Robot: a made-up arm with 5 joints.
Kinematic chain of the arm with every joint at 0, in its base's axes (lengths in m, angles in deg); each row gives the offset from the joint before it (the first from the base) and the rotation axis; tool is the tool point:
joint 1: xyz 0 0 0.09 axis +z
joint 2: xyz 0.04 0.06 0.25 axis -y
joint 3: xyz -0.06 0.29 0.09 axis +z
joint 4: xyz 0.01 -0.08 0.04 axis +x
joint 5: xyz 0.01 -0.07 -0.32 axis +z
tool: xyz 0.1 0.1 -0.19
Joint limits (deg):
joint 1: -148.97..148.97
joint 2: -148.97..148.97
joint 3: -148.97..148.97
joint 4: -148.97..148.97
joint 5: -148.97..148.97
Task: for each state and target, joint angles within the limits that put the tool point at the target. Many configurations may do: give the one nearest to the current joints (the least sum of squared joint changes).
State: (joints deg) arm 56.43 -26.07 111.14 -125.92 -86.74
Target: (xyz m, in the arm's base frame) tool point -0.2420 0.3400 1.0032
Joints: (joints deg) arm 60.81 8.97 76.60 -137.38 -102.49
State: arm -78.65 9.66 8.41 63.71 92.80
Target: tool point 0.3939 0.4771 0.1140
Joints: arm -60.99 3.06 26.29 46.66 99.65
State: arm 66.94 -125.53 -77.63 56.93 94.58
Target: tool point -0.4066 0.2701 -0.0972
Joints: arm 64.51 -127.09 -81.62 103.93 87.11
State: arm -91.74 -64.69 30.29 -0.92 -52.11
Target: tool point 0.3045 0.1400 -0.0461
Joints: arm -88.41 -52.47 43.87 -4.52 -53.77
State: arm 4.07 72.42 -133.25 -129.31 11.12
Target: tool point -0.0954 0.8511 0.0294
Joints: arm -25.02 71.36 -143.91 -122.74 15.03
